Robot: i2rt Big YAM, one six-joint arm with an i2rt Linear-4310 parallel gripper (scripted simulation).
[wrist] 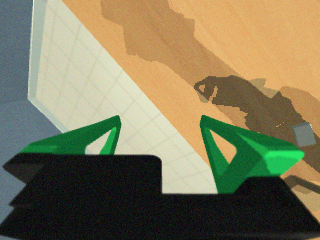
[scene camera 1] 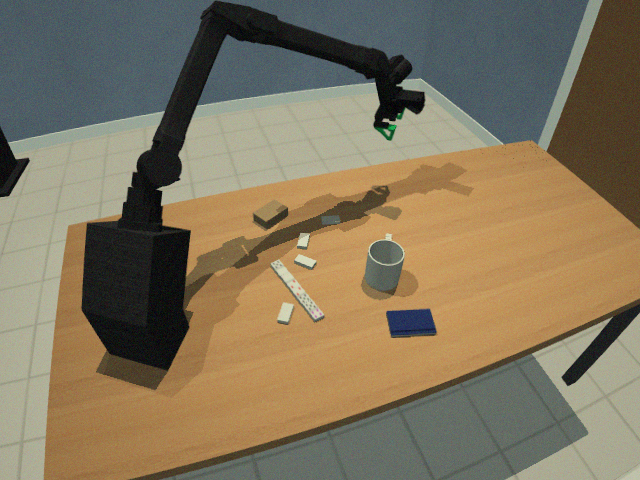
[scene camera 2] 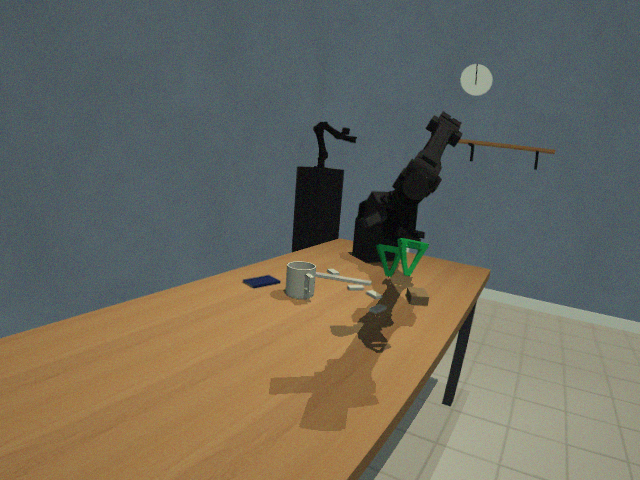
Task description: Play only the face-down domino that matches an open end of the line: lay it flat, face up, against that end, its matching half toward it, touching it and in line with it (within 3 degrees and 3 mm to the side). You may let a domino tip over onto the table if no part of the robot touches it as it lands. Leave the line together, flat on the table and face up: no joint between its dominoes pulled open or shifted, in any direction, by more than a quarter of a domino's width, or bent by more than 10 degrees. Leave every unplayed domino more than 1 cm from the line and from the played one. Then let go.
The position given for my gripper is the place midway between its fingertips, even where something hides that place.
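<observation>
I can see my gripper [scene camera 2: 397,276] from scene camera 2, and in the wrist view there it is as well, the same gripper [wrist: 160,119] of mine.
</observation>
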